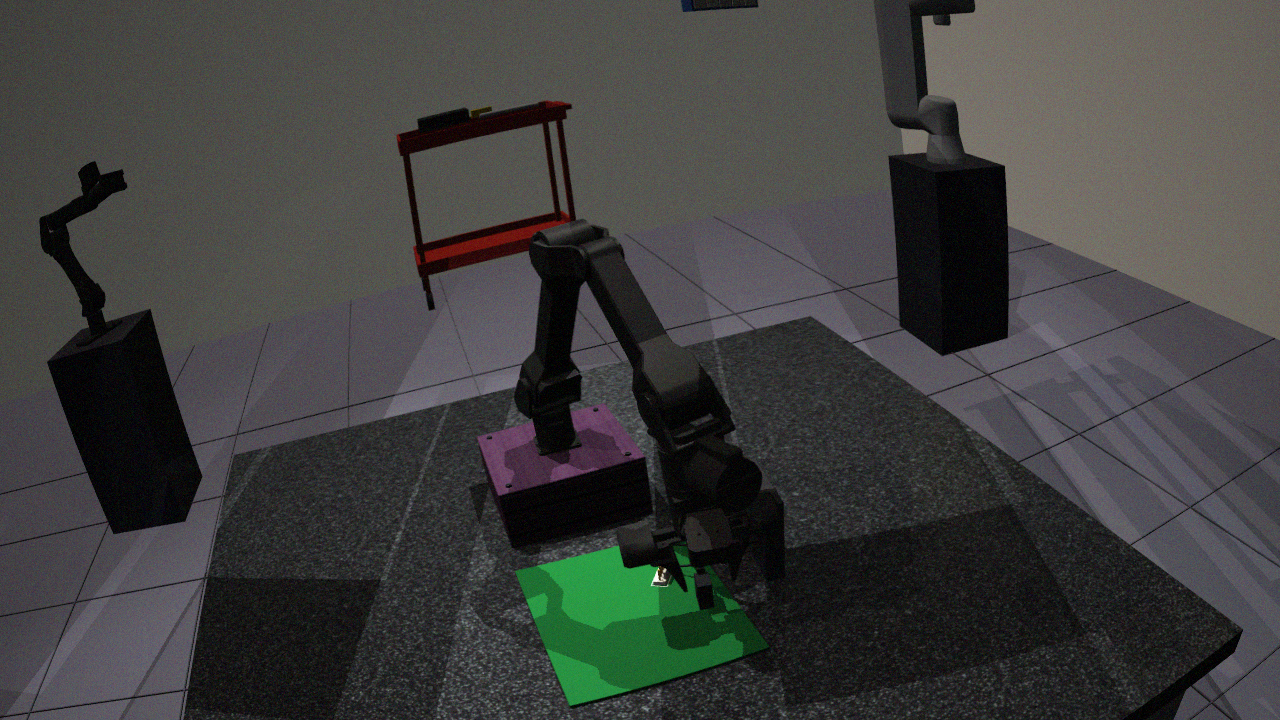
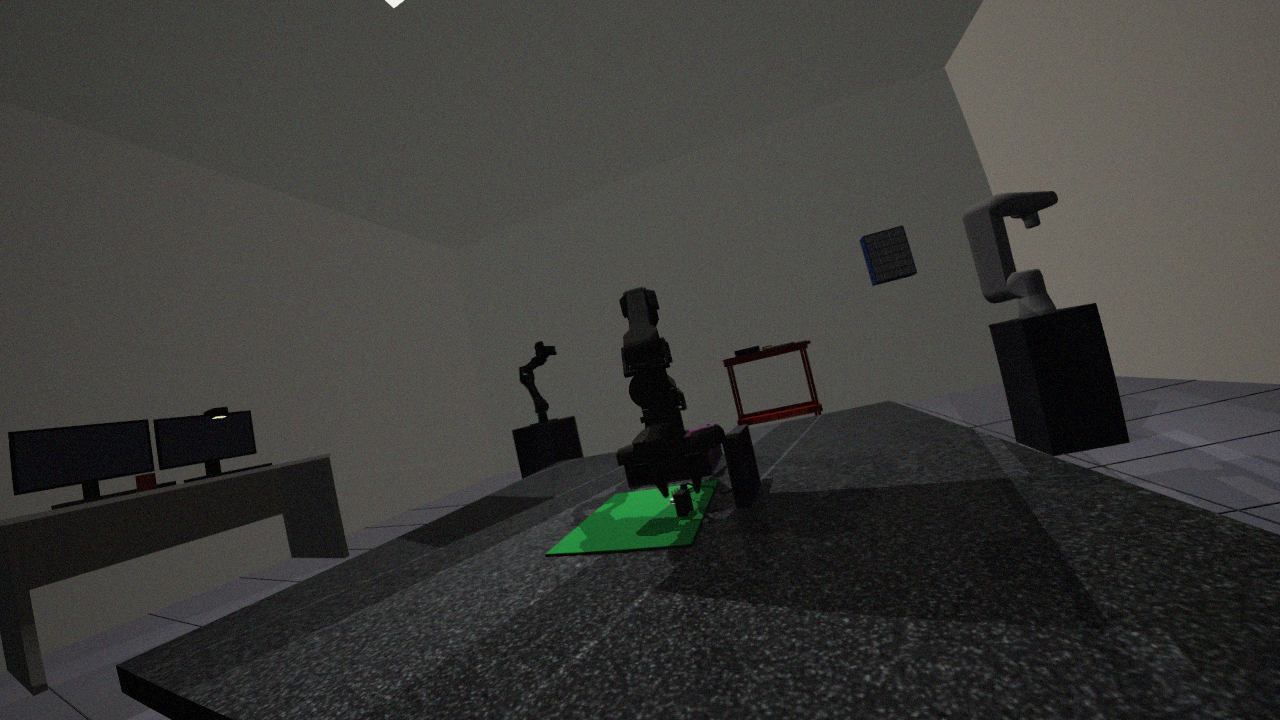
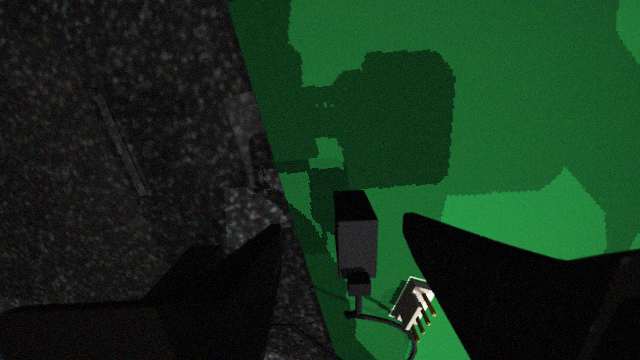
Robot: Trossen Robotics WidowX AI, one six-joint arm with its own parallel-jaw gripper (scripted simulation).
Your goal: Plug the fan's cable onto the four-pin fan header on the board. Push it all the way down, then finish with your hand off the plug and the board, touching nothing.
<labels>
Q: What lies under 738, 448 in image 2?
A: A dark fan body.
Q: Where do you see a green board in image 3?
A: At 512, 127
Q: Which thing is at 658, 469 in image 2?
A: My gripper.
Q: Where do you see a green board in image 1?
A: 608, 632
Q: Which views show my gripper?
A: Image 1, image 2 and image 3: all of them.
</labels>
